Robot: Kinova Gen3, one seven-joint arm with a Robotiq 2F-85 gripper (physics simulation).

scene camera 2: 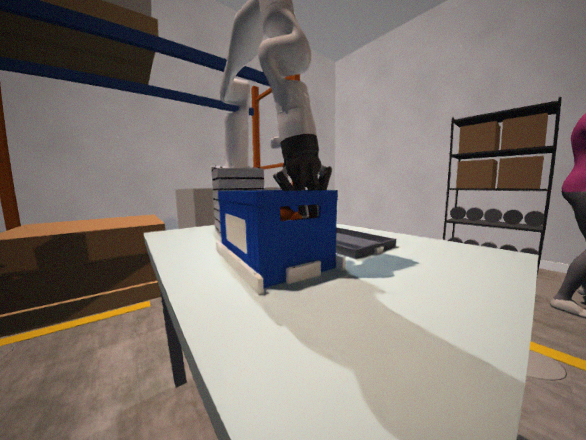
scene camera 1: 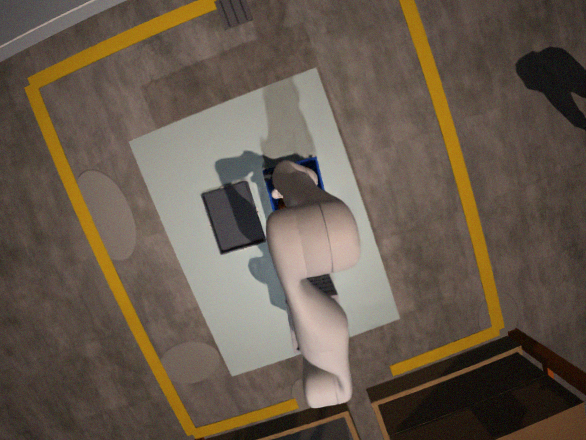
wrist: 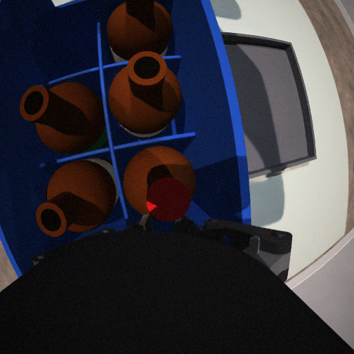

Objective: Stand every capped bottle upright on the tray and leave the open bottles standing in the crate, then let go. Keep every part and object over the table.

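Observation:
The blue crate holds brown bottles in compartments. A red-capped bottle stands in the compartment nearest my gripper. Three open bottles stand beyond and to its left. Another bottle at the top has its mouth cut off by the view. My gripper reaches down into the crate, its fingers close together at the edge of the red cap; it looks shut on the neck, though the cap hides the contact. The dark tray bears no bottle.
The tray lies beside the crate on the pale table. Pale strips stand along the crate's foot. The crate walls and dividers surround the fingers. A person stands beyond the table.

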